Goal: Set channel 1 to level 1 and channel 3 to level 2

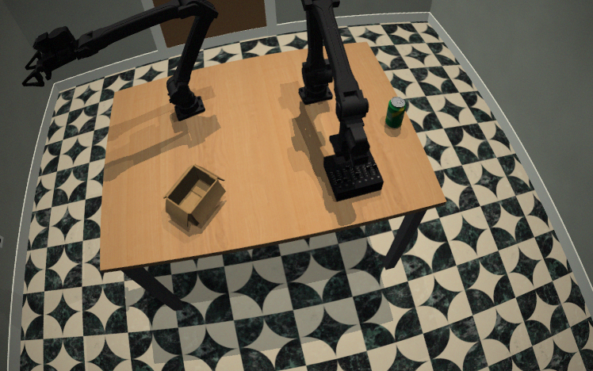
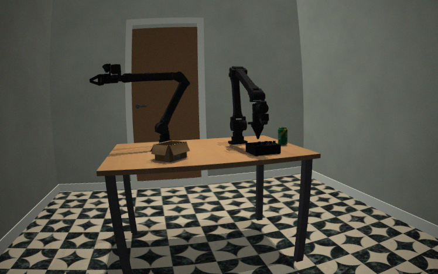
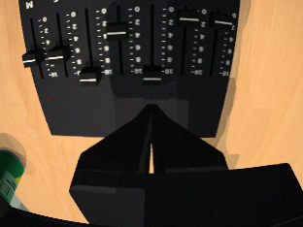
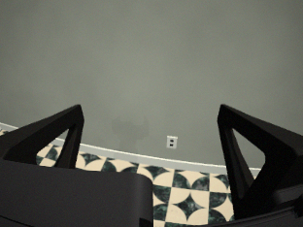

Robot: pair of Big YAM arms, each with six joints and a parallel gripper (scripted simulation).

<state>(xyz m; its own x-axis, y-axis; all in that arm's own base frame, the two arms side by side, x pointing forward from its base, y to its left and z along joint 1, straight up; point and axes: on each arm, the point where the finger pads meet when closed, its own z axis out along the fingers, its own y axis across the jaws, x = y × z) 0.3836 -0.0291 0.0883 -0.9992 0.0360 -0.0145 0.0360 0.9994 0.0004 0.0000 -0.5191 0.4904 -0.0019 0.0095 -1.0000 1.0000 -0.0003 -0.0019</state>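
Now: the channel 3 knob 20 mm ahead of my left hand and 20 mm below it. Round my left hand: channel 1 fader knob: 70 mm ahead, 30 mm to the right, 20 mm below; channel 2 cap: 60 mm ahead, 10 mm to the right, 20 mm below; channel 4 fader cap: 50 mm ahead, 30 mm to the left, 20 mm below.
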